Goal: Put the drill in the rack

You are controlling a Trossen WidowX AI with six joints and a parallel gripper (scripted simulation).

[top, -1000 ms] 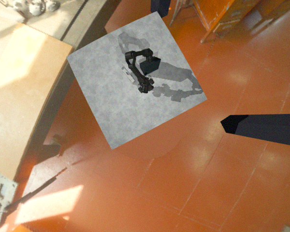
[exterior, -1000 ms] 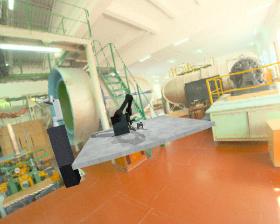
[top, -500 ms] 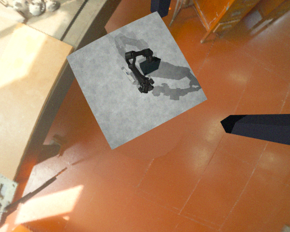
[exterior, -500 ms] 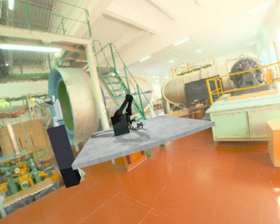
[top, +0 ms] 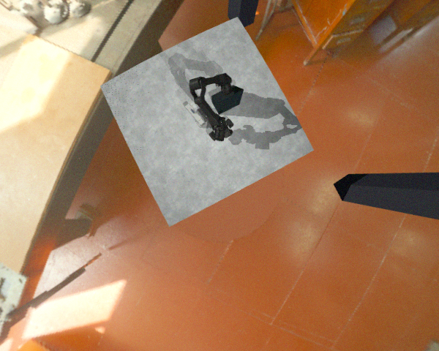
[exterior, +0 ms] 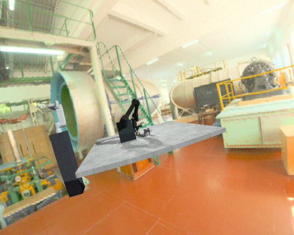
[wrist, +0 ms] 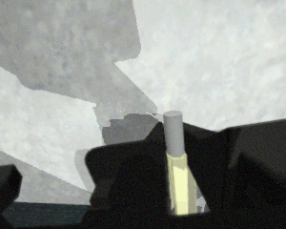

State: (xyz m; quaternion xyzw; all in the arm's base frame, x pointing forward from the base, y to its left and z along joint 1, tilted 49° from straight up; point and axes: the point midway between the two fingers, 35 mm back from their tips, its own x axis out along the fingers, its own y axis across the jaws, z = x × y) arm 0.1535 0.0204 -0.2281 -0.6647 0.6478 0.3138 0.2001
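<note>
My gripper tip is 4 cm to the left of the drill and 4 cm below it. From my gripper tip the other things lie so: small fixture (20 cm to the right, 11 cm ahead, 3 cm above).
</note>
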